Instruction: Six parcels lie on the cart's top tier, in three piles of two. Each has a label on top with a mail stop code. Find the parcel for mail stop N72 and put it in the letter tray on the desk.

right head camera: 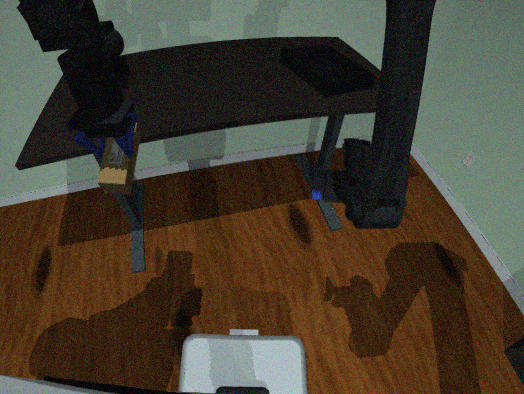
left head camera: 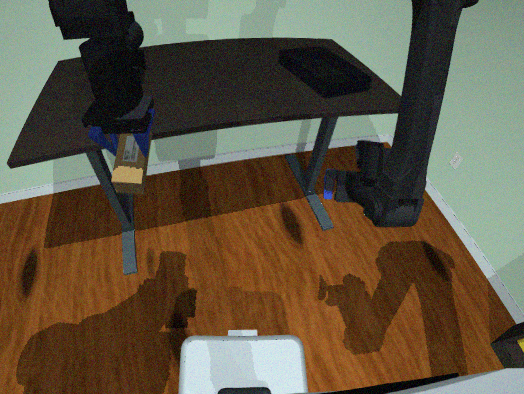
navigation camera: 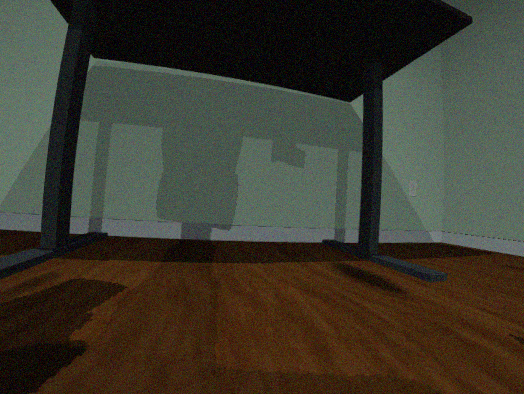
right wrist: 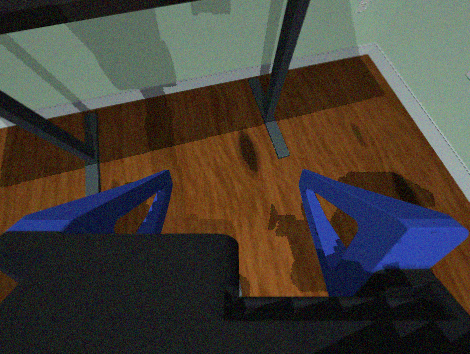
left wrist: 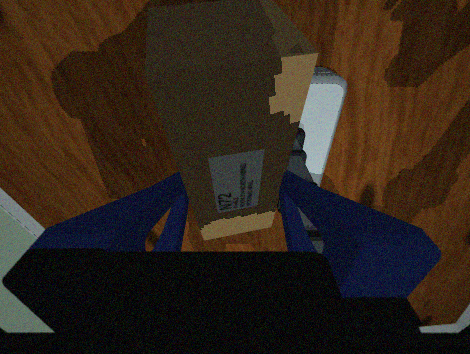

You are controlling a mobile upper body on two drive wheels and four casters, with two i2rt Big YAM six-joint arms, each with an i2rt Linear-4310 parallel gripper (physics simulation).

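Places are measured from the left arm's base along level axes (x ahead, y right, z down), in metres.
Where they show: left gripper, between the fingertips: [right head camera: 118, 156] [left head camera: 131, 154] [left wrist: 234, 178]; right gripper, between the fingertips: [left head camera: 342, 178] [right wrist: 235, 176].
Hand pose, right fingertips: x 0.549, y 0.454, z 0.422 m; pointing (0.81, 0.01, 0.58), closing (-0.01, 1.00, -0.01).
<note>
After its pixels a point has its place.
A brown box parcel [left head camera: 134, 159] @(x 0.435, y 0.009, z 0.265 m) [right head camera: 118, 165] @(x 0.427, y 0.008, z 0.268 m) [left wrist: 220, 115] @(x 0.498, y -0.007, z 0.241 m) has a grey label that reads N72 in the left wrist view. My left gripper [left head camera: 131, 145] @(x 0.451, y -0.001, z 0.269 m) [right head camera: 114, 145] @(x 0.451, y -0.001, z 0.269 m) [left wrist: 234, 178] @(x 0.451, y -0.001, z 0.269 m) is shut on it and holds it in the air by the desk's front edge. The black letter tray [left head camera: 325, 71] @(x 1.252, y 0.573, z 0.457 m) [right head camera: 327, 70] @(x 1.243, y 0.568, z 0.457 m) lies on the dark desk [left head camera: 215, 80] @(x 1.094, y 0.095, z 0.460 m) [right head camera: 210, 85] @(x 1.063, y 0.078, z 0.460 m), at its right part, away from the parcel. My right gripper [right wrist: 235, 176] @(x 0.549, y 0.454, z 0.422 m) is open and empty, in front of and below the desk's right part. The cart does not show.
Grey desk legs [left head camera: 107, 187] @(x 0.991, y -0.487, z 0.999 m) [right wrist: 281, 65] @(x 1.313, y 0.691, z 0.959 m) [navigation camera: 371, 175] @(x 1.321, y 0.684, z 1.035 m) stand on the wooden floor [left head camera: 240, 250] @(x 0.872, y 0.227, z 1.409 m), with the green wall behind. My white base [left head camera: 242, 362] @(x 0.206, y 0.221, z 1.150 m) [right head camera: 244, 360] @(x 0.212, y 0.230, z 1.150 m) shows at the bottom of the head views. A dark piece of furniture [left head camera: 510, 348] @(x 0.081, y 1.802, z 1.310 m) shows partly at the lower right.
</note>
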